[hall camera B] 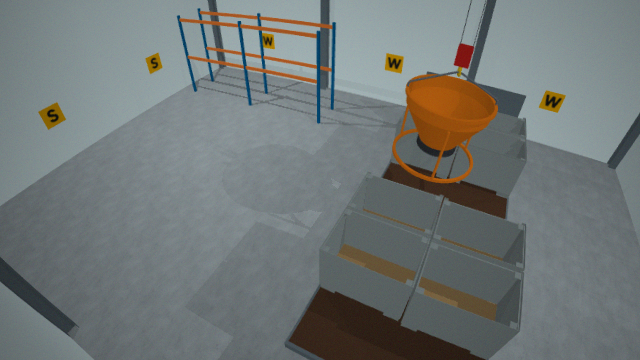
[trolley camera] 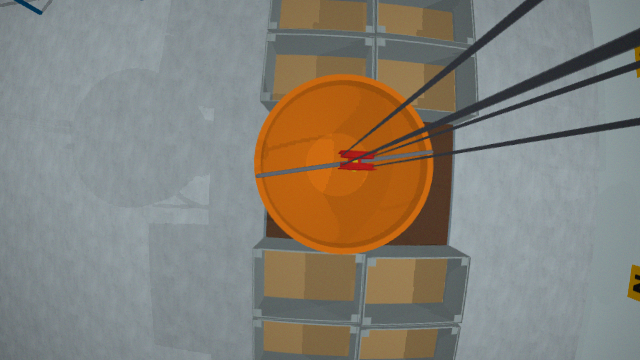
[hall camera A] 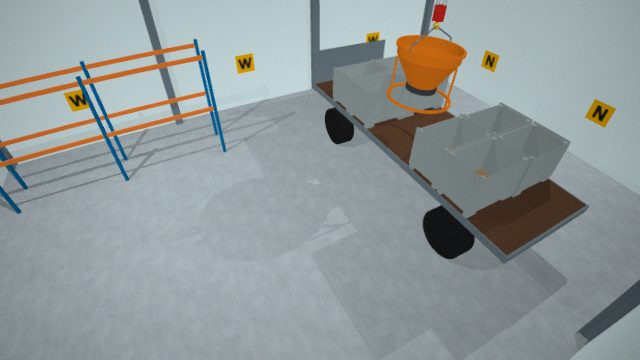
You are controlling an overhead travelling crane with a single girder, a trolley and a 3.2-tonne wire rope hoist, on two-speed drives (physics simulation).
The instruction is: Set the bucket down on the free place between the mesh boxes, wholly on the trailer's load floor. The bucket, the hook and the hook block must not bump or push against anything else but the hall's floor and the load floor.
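Note:
The orange bucket (hall camera A: 425, 62) (hall camera B: 452, 112) (trolley camera: 300, 210) hangs upright by its grey bail from the yellow hook (hall camera A: 436, 26) (hall camera B: 459, 72), my gripper, under the red hook block (hall camera A: 439, 13) (hall camera B: 464, 56) (trolley camera: 356, 154). Its foot ring is in the air above the trailer's brown load floor (hall camera A: 395, 137) (hall camera B: 482, 199) (trolley camera: 440, 205). In the trolley view the bucket covers most of the gap between the grey mesh boxes (hall camera A: 440, 155) (hall camera B: 360, 295) (trolley camera: 310, 310). It overlaps the upper boxes' edge and the floor's left edge; brown floor shows mainly at right. The hook's mouth is hidden there.
More mesh boxes (hall camera A: 350, 95) (hall camera B: 492, 165) (trolley camera: 325, 45) stand at the trailer's headboard (hall camera A: 350, 57) end. A rack with blue posts and orange beams (hall camera A: 150, 52) (hall camera B: 280, 28) stands by the W wall. The ropes run up to the right in the trolley view.

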